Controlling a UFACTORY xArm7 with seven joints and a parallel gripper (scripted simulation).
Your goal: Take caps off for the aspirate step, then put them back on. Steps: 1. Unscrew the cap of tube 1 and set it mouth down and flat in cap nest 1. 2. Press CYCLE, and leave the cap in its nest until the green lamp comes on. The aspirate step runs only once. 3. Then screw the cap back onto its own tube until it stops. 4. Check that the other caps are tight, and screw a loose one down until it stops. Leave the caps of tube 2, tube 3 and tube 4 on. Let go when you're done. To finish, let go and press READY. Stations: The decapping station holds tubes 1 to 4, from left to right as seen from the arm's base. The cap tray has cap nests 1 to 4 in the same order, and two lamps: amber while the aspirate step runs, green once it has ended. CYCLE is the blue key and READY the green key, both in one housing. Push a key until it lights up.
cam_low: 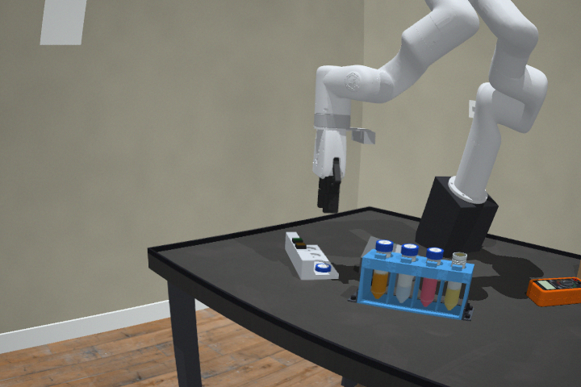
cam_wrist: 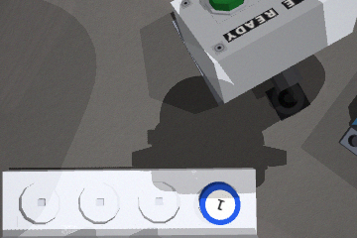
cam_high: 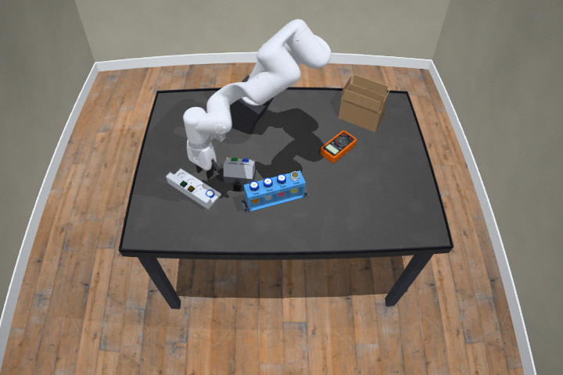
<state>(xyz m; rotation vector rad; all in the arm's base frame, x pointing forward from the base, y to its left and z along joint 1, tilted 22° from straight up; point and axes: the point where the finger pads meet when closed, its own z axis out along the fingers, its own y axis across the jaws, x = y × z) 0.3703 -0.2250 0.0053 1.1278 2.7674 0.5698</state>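
Now: the grey key housing 13 cm to the left of my hand, 11 cm below it and 9 cm behind it. From my hand the other things lie so: cap 1: 15 cm below.
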